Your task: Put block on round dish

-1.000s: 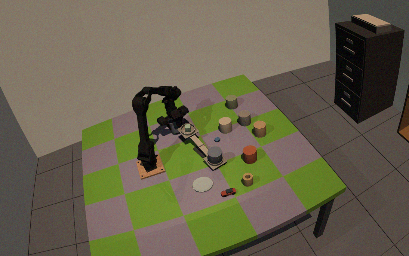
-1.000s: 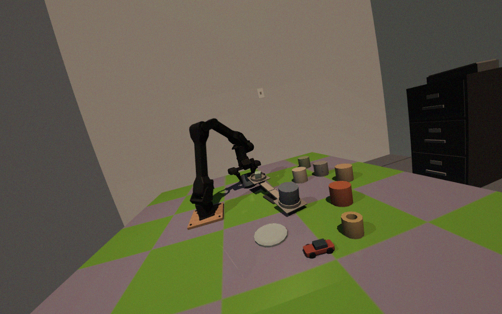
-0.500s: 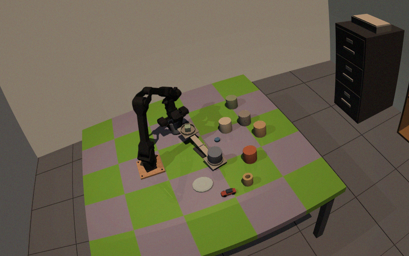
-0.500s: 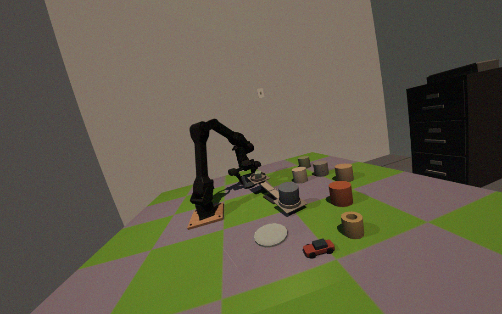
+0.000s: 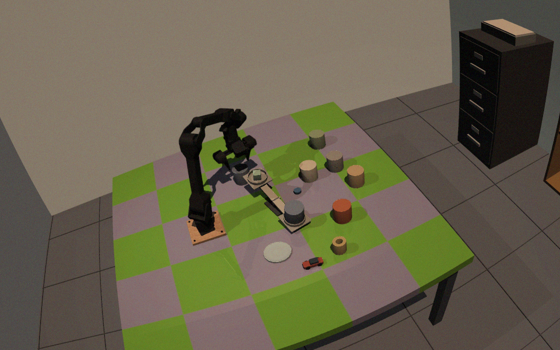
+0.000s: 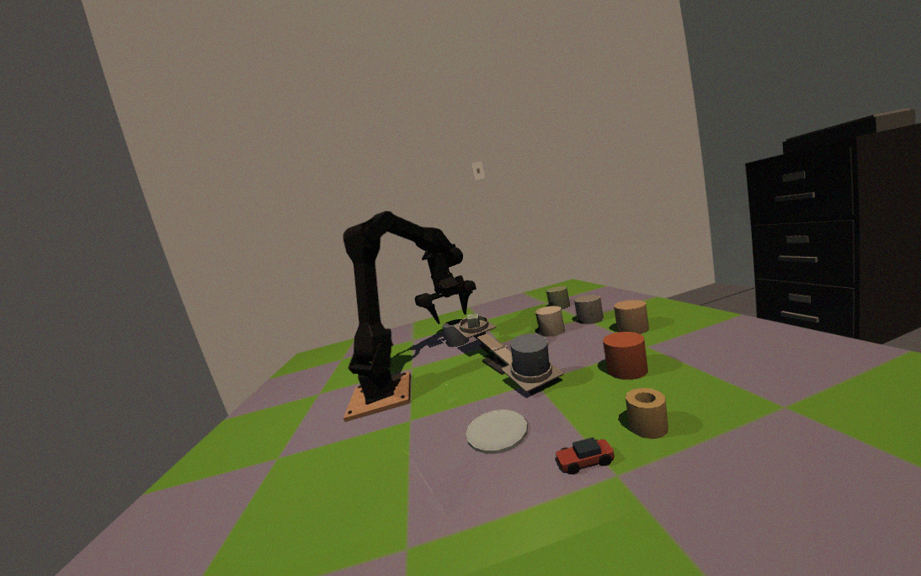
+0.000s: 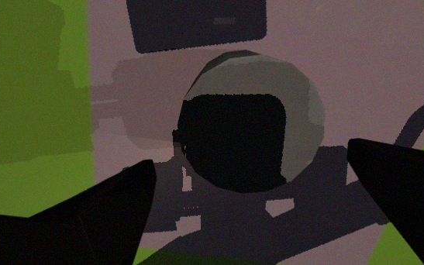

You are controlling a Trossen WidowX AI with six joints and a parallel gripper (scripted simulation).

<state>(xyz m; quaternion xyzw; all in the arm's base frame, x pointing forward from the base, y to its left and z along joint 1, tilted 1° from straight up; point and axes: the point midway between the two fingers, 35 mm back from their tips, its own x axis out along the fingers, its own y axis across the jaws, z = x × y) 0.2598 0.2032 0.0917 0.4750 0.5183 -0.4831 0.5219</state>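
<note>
My gripper tip is now 130 mm to the left of the pale green block, 30 mm short of it and 10 mm below it. From my gripper tip the other things lie so: balance: 250 mm to the right, 40 mm below, 40 mm ahead; blue disc: 230 mm to the right, 140 mm ahead, 70 mm below; grey cup: 410 mm to the right, 50 mm ahead, 20 mm below.
</note>
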